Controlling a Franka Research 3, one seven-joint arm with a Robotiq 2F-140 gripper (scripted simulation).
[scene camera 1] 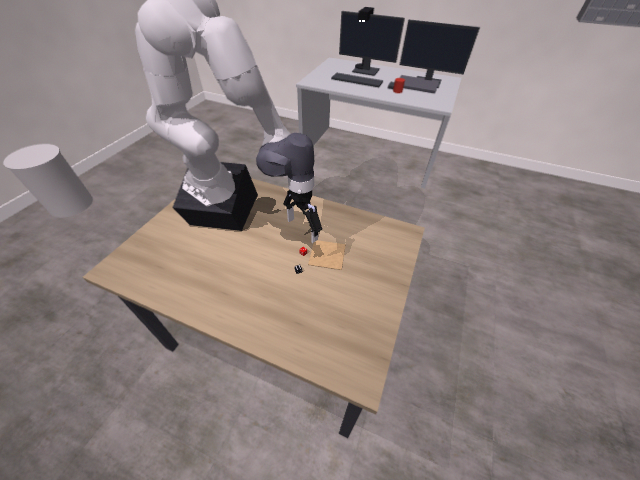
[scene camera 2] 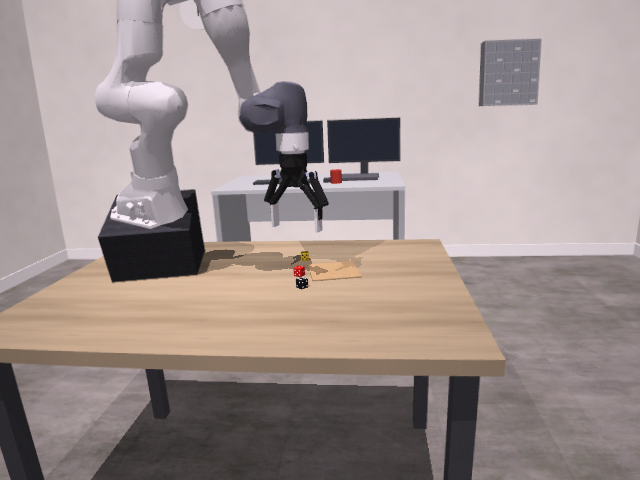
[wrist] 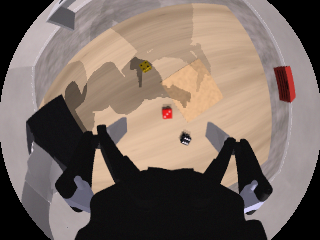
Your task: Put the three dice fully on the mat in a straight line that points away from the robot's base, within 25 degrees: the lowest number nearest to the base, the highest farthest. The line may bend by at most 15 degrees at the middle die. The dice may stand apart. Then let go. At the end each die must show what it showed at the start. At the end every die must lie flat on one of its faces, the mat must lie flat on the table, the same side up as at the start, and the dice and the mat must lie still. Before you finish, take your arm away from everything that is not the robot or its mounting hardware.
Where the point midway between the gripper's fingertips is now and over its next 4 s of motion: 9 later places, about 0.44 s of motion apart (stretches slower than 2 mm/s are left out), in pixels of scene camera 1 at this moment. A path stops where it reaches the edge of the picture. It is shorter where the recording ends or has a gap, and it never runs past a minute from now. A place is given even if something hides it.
The gripper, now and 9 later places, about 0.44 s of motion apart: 302, 230; 303, 230; 303, 231; 303, 233; 303, 234; 302, 237; 302, 239; 302, 240; 302, 242; 302, 245
